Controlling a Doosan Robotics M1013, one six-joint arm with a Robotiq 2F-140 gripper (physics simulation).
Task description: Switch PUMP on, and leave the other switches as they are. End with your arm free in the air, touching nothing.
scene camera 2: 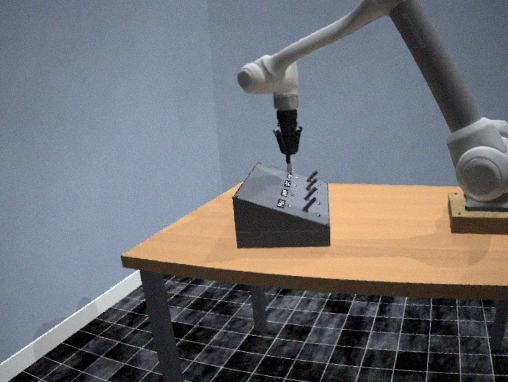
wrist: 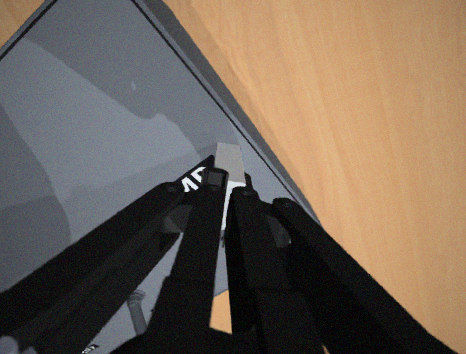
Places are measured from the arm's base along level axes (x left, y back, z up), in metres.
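Pixels of known places: gripper, fingertip midpoint: (scene camera 2: 290,171) (wrist: 225,161); arm's base at its link origin: (scene camera 2: 490,203).
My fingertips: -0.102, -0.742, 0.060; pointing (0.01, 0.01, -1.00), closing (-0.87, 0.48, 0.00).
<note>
For each thing: its middle in the pictures, then the offset to it from my fingertips, as dx, dy, dz. Level surfaces: height alone.
- dark grey switch box at the middle of its body: (wrist: 57,262) (scene camera 2: 287,203) +0.216, +0.065, -0.056
- farthest lever at the middle of its body: (scene camera 2: 312,175) +0.019, +0.092, -0.007
- PUMP label at the middle of its body: (wrist: 176,193) +0.044, +0.013, -0.004
- neighbouring lever at the middle of its body: (wrist: 139,322) +0.134, +0.128, -0.007
- wooden table at its surface level: dz -0.114
A dark grey switch box (scene camera 2: 270,222) (wrist: 100,125) with a sloped top stands on the table. Several dark levers in a row on the slope all lean towards the robot's base. The farthest lever (scene camera 2: 312,176) is in the row of the farthest label; the PUMP lever is hidden in the wrist view. The PUMP label (wrist: 194,179) is mostly covered by the fingers. A neighbouring lever (wrist: 136,310) shows at lower left. My gripper (scene camera 2: 291,167) (wrist: 225,161) is shut and empty, pointing down at the slope by the farthest label, on the label side of the levers. Contact cannot be told.
The wooden table (scene camera 2: 200,250) (wrist: 375,100) extends around the box. The robot's base stands on a wooden block (scene camera 2: 480,225) at the right. A blue wall (scene camera 2: 125,125) is behind the table and at the left. The other labels run towards the camera in scene camera 2.
</note>
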